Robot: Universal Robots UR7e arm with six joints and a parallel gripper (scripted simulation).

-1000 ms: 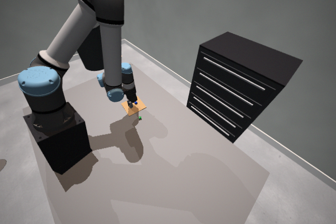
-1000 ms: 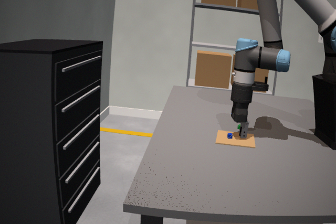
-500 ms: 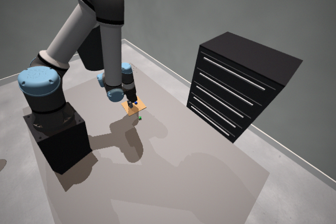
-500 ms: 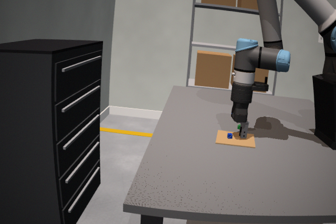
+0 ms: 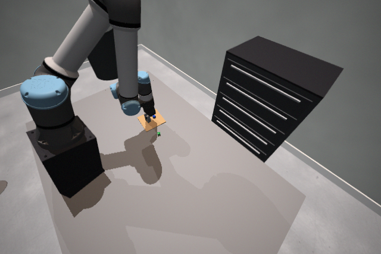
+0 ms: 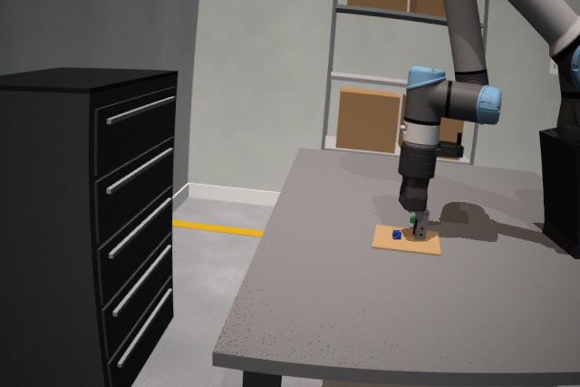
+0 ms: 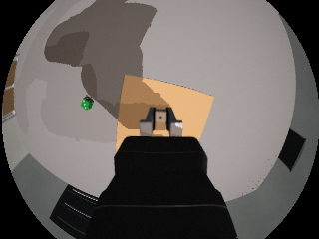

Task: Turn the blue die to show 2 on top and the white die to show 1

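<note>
My gripper is now 10 mm above the white die. Round my hand: orange mat: 30 mm below, 20 mm ahead, 10 mm to the left; green die: 120 mm to the right, 20 mm below, 20 mm ahead; blue die: 50 mm ahead, 20 mm to the left, 20 mm below.
</note>
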